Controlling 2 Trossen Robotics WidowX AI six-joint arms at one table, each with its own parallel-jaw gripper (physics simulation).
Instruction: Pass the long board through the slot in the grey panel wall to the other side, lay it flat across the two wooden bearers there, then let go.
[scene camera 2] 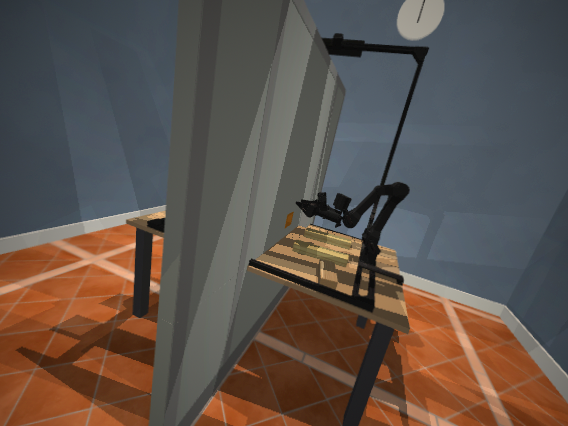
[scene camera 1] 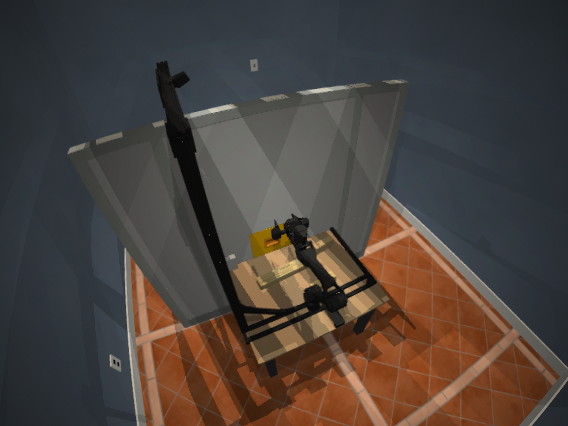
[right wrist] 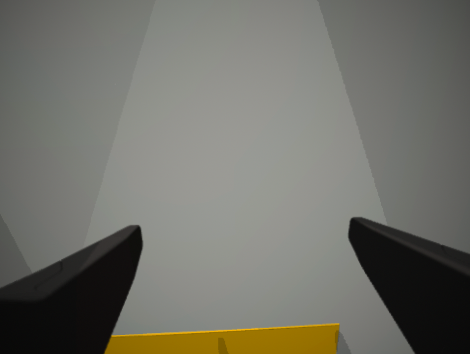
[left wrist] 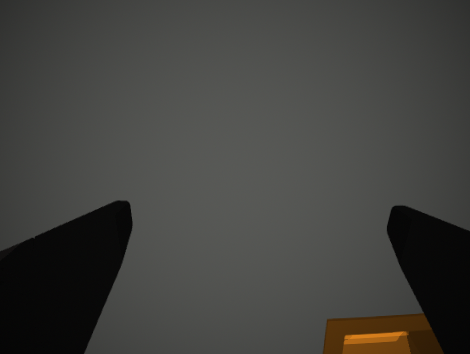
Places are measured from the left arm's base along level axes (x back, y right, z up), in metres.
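Pixels of known places: left gripper, fingertip midpoint: (scene camera 2: pixel 298 201) (left wrist: pixel 262 216); right gripper, fingertip midpoint: (scene camera 1: pixel 283 217) (right wrist: pixel 247 231); left arm's base at its link origin: (scene camera 2: pixel 367 261); right arm's base at its link origin: (scene camera 1: pixel 313 305).
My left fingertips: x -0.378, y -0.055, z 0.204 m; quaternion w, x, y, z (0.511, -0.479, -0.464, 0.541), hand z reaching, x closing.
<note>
Ahead of a thing's pixels: the offset from my left fingertips to its top centre. Level surfaces: height alone.
The grey panel wall (scene camera 1: pixel 280 135) (scene camera 2: pixel 230 150) (left wrist: pixel 250 125) (right wrist: pixel 235 125) stands upright between two tables. Its slot frame (scene camera 1: pixel 257 244) (scene camera 2: pixel 289 220) (left wrist: pixel 370 324) (right wrist: pixel 225 340) shows yellow or orange by view. In scene camera 1 a long pale piece {dx -0.283, dy +0.103, dz -0.183 m} (scene camera 1: pixel 284 273), seemingly the long board, lies on the table, partly behind the right arm. In scene camera 2 two parallel pale pieces {dx +0.153, dy +0.203, dz -0.185 m} (scene camera 2: pixel 327 236) {dx +0.165, dy -0.028, dz -0.185 m} (scene camera 2: pixel 322 253), seemingly the bearers, lie on the other table. My right gripper (scene camera 1: pixel 284 220) (right wrist: pixel 247 231) and left gripper (scene camera 2: pixel 300 204) (left wrist: pixel 260 216) are open and empty, facing the wall above the slot frame.
The near wooden table {dz -0.223 m} (scene camera 1: pixel 277 347) carries black rails and a tall black post (scene camera 1: pixel 200 200). The other wooden table (scene camera 2: pixel 400 317) has a black side rail (scene camera 2: pixel 310 283) and a black overhead post (scene camera 2: pixel 404 117). Both tables stand close to the panel wall.
</note>
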